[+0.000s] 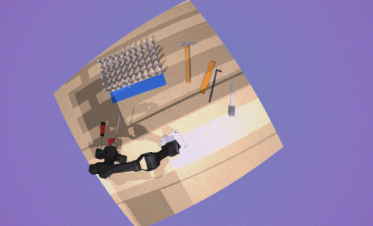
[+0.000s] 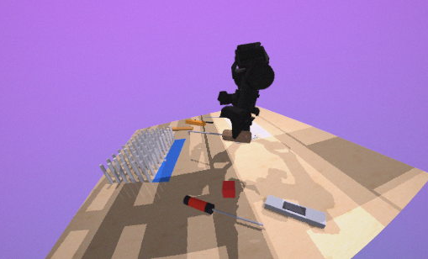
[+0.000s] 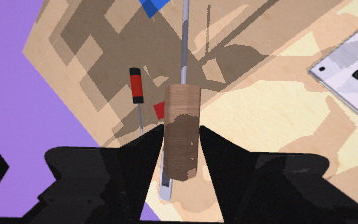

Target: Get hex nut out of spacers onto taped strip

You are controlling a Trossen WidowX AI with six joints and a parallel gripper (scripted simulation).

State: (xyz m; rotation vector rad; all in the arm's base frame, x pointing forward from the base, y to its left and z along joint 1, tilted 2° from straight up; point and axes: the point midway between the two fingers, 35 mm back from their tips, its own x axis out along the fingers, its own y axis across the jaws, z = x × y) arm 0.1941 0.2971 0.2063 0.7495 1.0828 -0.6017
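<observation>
Now: the red cube 70 mm ahead of my gripper tip, 50 mm to the left of it and 160 mm below it. The rest, counted from my gripper tip: flat grey bar (70 mm behind, 200 mm to the left, 170 mm below); then thin metal rod tool (70 mm ahead, 80 mm to the right, 10 mm below); then blue taped strip (240 mm ahead, 320 mm to the right, 180 mm below).
</observation>
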